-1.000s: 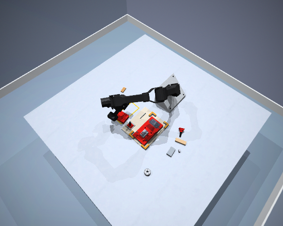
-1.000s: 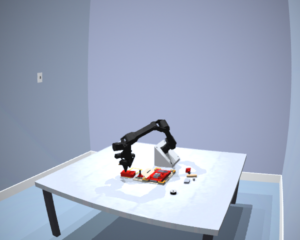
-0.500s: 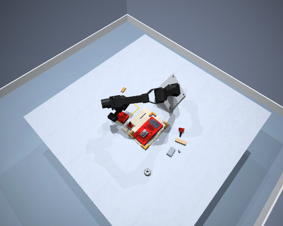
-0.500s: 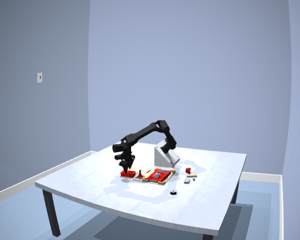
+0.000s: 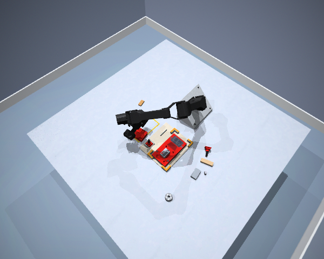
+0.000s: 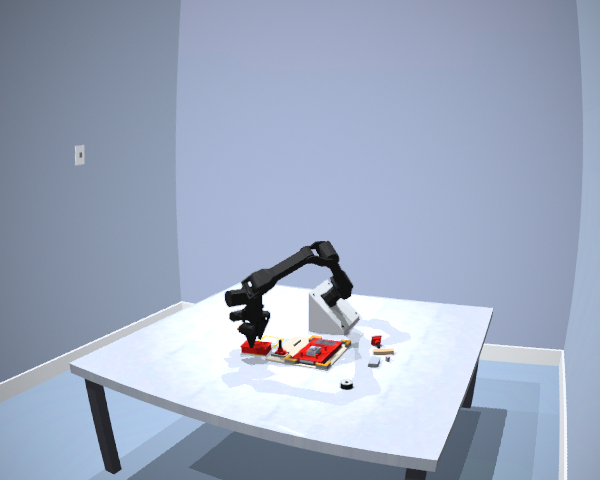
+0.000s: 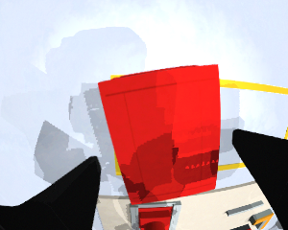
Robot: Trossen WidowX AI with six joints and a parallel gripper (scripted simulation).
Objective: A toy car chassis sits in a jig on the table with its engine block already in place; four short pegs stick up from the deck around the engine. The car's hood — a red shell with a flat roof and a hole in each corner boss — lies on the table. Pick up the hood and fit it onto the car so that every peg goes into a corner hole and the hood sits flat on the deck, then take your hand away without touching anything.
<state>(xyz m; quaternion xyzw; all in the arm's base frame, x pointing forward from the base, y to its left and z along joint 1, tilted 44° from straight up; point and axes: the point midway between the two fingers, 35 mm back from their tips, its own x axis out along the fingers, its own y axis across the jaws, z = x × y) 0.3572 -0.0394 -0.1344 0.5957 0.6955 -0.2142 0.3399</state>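
My gripper tip is now 1 cm above the red hood. Also, from my gripper tip: grey engine block (2 cm behind, 22 cm to the left).
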